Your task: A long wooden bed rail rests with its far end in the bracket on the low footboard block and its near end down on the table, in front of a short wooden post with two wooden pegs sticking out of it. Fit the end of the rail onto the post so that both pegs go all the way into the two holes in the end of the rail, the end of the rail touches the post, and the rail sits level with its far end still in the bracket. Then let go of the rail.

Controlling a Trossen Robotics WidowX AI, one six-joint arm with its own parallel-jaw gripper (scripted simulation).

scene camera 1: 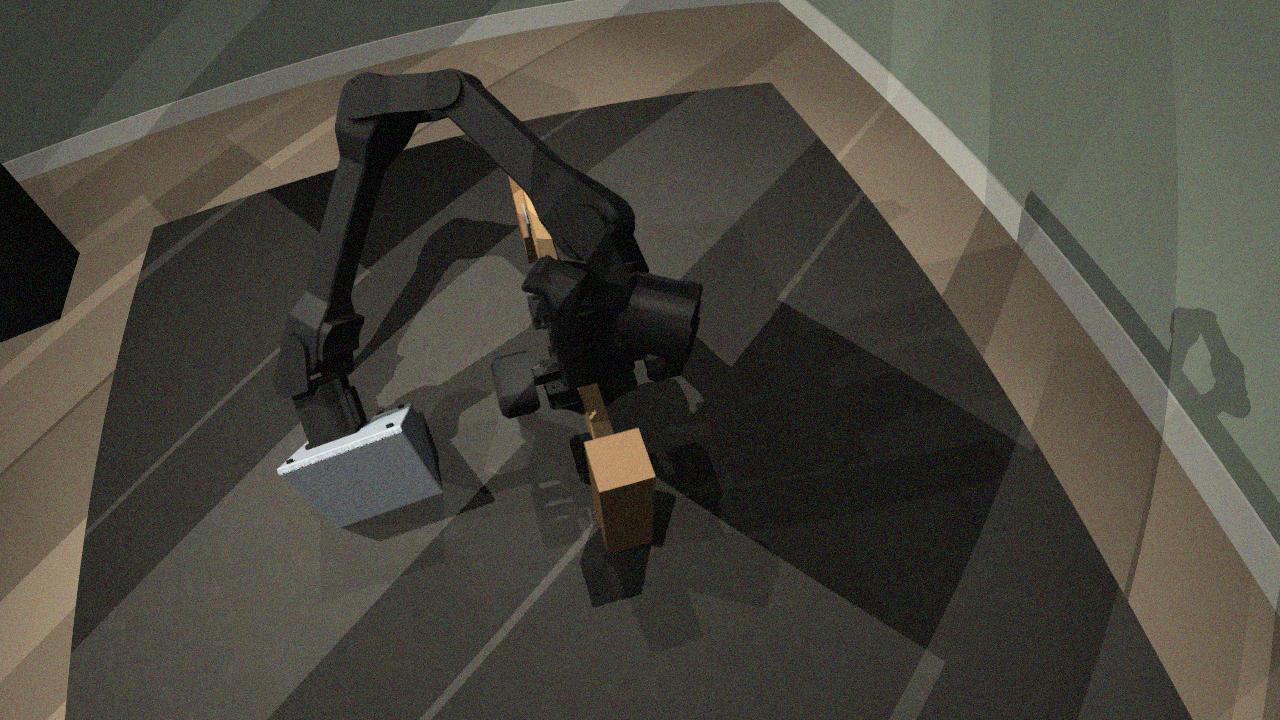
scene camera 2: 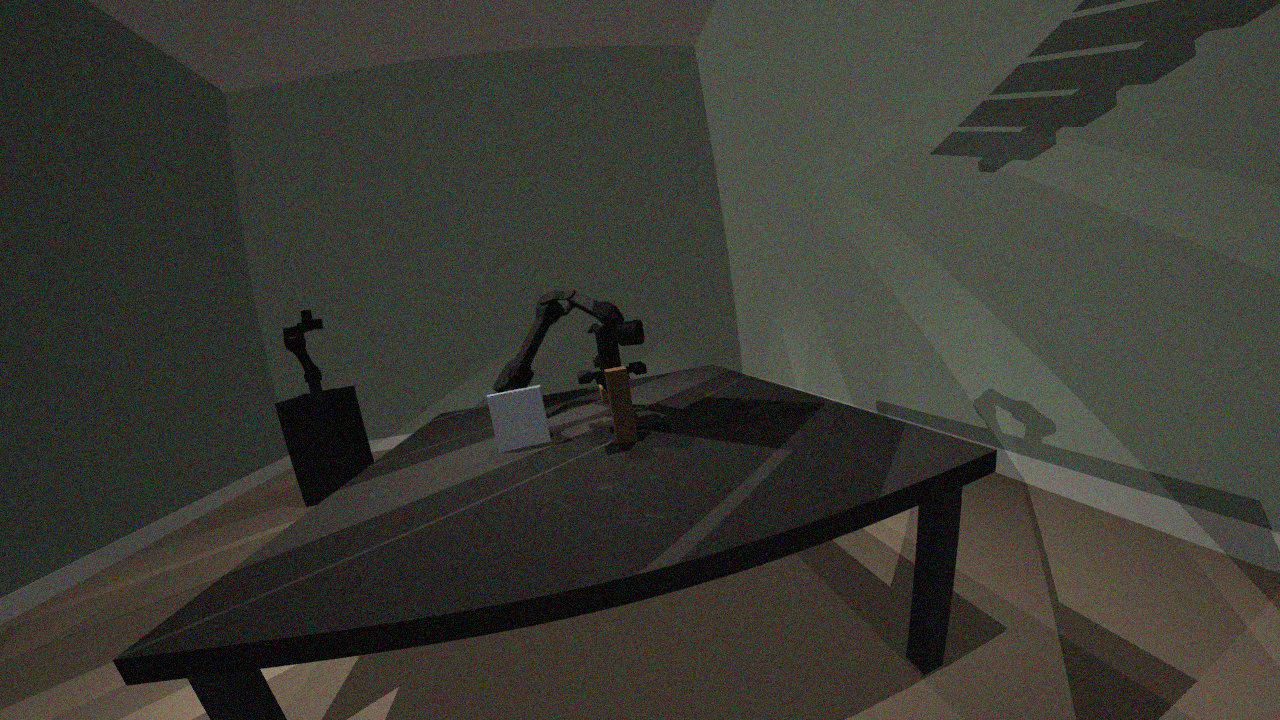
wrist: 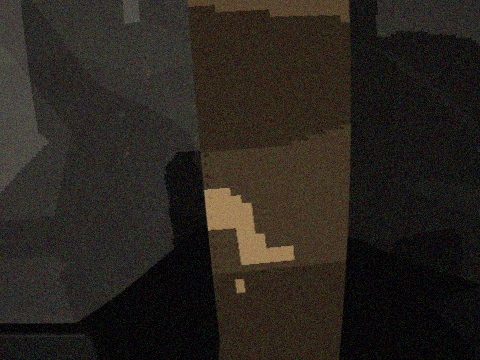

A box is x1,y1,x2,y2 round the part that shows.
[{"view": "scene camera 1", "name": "gripper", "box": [491,294,683,418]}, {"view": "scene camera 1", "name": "long wooden rail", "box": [522,190,613,439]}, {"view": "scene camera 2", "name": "gripper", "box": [577,346,646,394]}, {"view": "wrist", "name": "gripper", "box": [0,225,479,359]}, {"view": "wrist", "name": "long wooden rail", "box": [188,0,351,359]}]
